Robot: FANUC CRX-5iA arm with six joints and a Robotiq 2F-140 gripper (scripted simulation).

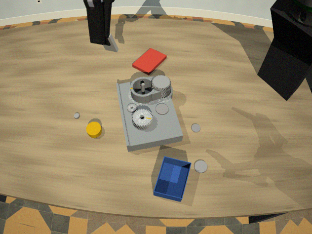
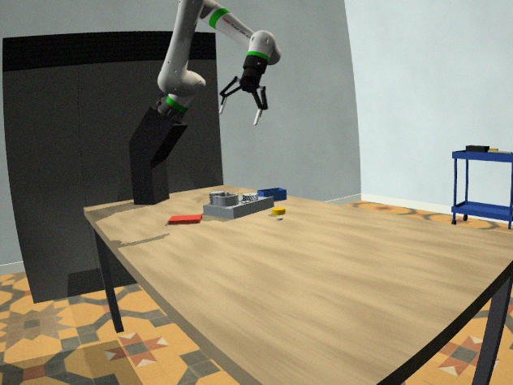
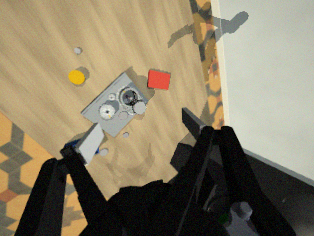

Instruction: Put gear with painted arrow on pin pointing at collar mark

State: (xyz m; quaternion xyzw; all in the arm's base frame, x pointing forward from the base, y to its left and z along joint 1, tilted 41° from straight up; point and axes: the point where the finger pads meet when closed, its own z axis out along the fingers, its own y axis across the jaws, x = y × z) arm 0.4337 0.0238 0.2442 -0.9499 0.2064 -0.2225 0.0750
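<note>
Now: the gear 4 cm behind my hand, 5 cm to the left of it and 33 cm below it. Round my hand: red block 2 cm behind, 25 cm to the right, 37 cm below; yellow puck 12 cm ahead, 8 cm to the left, 37 cm below; small grey disc 20 cm ahead, 3 cm to the left, 37 cm below.
</note>
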